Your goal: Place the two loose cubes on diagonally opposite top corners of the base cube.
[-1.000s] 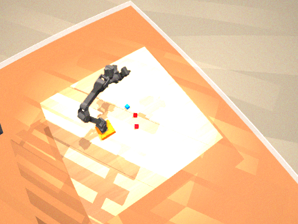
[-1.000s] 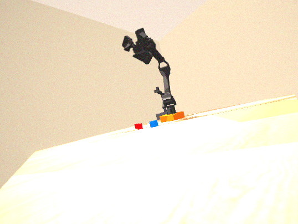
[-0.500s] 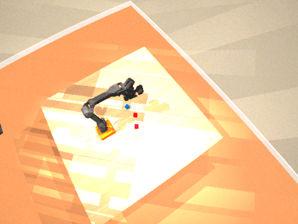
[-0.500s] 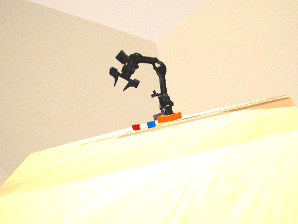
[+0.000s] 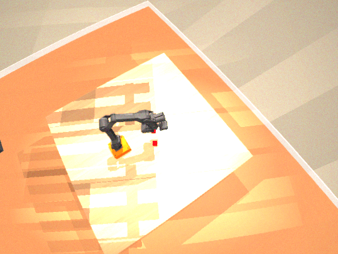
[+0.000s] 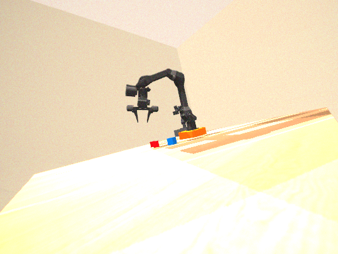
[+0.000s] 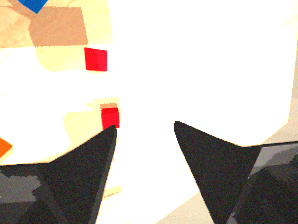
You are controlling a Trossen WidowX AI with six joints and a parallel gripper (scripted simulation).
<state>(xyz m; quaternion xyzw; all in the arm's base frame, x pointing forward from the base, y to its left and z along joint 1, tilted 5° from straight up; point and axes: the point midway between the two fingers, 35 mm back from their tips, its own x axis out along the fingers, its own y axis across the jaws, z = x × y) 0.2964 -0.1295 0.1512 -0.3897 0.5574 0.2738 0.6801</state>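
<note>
My gripper tip is 2 cm past the blue cube, 19 cm to the right of it and 14 cm above it.
</note>
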